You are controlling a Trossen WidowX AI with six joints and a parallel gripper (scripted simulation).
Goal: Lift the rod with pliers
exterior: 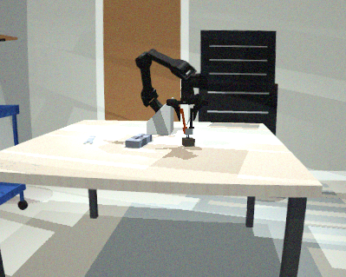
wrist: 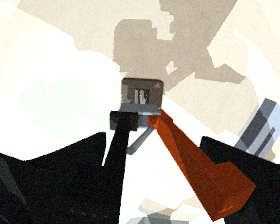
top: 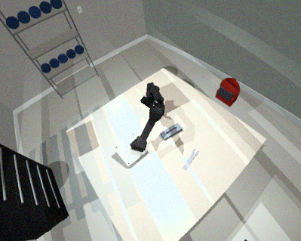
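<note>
My gripper tip is now 2 cm past the grey channel block, 23 cm to the left of it and 10 cm above it. Also, from my gripper tip: holster 1 cm to the left, 11 cm below; flat forked metal piece 7 cm behind, 49 cm to the right, 11 cm below.
</note>
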